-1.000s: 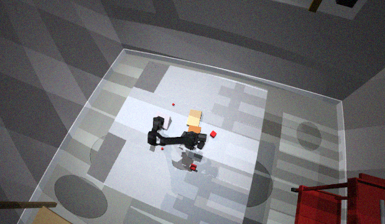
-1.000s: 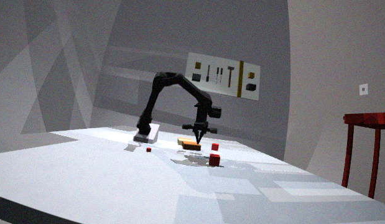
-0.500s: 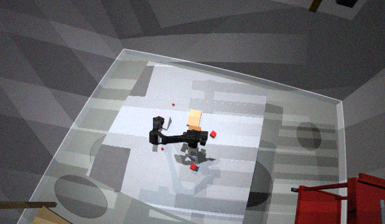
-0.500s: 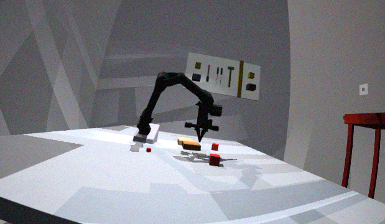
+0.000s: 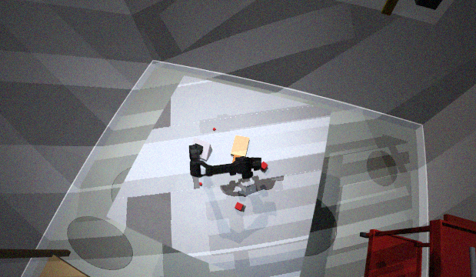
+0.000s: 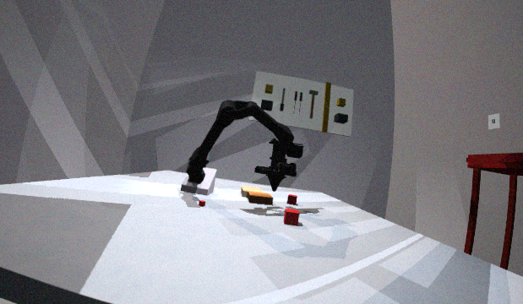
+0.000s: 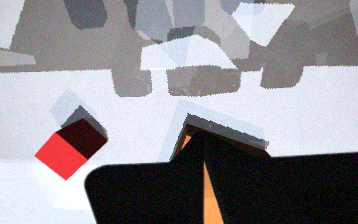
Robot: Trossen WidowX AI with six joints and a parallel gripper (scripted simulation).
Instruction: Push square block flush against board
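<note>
Right now my gripper tip is 60 mm to the right of the orange square block, 60 mm past it and 40 mm above it. The rest, counted from my gripper tip: tan board 170 mm to the left, 110 mm behind, 40 mm below.
</note>
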